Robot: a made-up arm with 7 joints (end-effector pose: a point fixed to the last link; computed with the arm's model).
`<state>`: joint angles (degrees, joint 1 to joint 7).
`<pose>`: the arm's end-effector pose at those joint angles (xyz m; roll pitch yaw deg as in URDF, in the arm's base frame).
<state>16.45 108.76 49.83 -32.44 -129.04 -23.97 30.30</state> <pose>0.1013 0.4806 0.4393 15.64 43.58 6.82</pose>
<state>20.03 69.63 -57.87 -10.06 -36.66 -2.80 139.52</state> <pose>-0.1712 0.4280 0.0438 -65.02 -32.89 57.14</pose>
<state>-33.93 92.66 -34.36 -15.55 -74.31 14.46 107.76</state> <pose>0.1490 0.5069 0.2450 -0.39 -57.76 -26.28</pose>
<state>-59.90 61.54 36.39 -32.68 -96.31 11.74 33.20</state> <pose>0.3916 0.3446 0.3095 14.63 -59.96 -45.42</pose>
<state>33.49 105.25 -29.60 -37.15 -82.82 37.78 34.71</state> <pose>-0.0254 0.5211 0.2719 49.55 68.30 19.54</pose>
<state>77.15 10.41 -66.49 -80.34 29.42 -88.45 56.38</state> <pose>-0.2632 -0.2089 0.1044 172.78 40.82 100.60</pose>
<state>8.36 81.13 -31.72 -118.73 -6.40 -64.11 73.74</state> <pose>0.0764 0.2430 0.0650 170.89 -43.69 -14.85</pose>
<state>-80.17 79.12 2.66 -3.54 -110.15 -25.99 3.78</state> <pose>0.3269 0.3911 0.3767 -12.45 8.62 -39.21</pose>
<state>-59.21 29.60 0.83 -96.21 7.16 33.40 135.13</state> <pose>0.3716 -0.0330 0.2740 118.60 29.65 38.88</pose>
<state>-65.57 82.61 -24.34 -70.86 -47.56 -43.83 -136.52</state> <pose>0.3688 0.2890 0.3390 159.73 15.90 38.09</pose>
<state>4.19 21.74 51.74 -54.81 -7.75 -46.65 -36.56</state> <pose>0.1472 0.2309 -0.0666 7.17 -54.76 -58.66</pose>
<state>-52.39 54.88 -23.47 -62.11 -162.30 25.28 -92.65</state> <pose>0.4440 0.2503 0.2074 136.58 -31.58 65.75</pose>
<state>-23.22 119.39 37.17 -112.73 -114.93 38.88 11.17</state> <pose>0.1478 0.2339 0.5516 134.99 10.28 -30.73</pose>
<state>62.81 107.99 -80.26 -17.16 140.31 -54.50 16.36</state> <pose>-0.0839 0.4879 0.3840 -17.20 -37.25 -26.60</pose>
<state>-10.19 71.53 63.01 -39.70 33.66 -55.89 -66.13</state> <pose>0.1616 0.4311 0.2734 80.56 -33.28 -78.07</pose>
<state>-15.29 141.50 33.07 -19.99 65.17 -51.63 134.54</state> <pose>0.0814 0.2799 0.6904 61.44 -36.47 94.32</pose>
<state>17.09 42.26 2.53 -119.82 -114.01 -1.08 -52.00</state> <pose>0.1128 0.1820 -0.0333 81.17 69.64 -7.72</pose>
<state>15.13 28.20 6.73 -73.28 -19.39 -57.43 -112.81</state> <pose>0.0914 0.1196 -0.1129 14.86 36.71 -84.16</pose>
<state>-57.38 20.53 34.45 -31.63 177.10 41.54 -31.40</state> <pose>0.4811 0.1224 0.1075 72.47 34.19 19.65</pose>
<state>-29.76 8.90 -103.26 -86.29 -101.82 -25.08 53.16</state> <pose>0.0992 -0.1121 -0.1252 -67.73 -31.20 -173.14</pose>
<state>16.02 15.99 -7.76 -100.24 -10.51 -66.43 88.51</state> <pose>0.1052 -0.0052 -0.0739 116.25 -20.33 51.54</pose>
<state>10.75 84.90 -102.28 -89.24 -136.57 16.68 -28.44</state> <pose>-0.1349 0.3807 0.0659 -84.35 16.96 143.13</pose>
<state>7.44 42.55 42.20 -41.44 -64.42 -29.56 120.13</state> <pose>0.0915 0.3490 -0.0782 -162.09 -25.28 95.12</pose>
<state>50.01 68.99 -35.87 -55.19 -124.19 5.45 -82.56</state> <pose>-0.2570 0.3836 0.0660 -115.66 -10.33 121.63</pose>
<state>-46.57 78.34 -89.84 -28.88 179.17 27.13 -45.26</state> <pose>0.2670 0.4553 0.1824 -138.74 -24.03 66.57</pose>
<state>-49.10 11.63 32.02 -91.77 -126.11 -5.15 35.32</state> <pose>0.4167 0.0482 0.1834 33.85 -33.69 -88.44</pose>
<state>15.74 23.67 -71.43 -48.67 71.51 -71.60 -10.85</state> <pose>-0.0703 0.0075 -0.1537 -156.95 -41.08 52.28</pose>
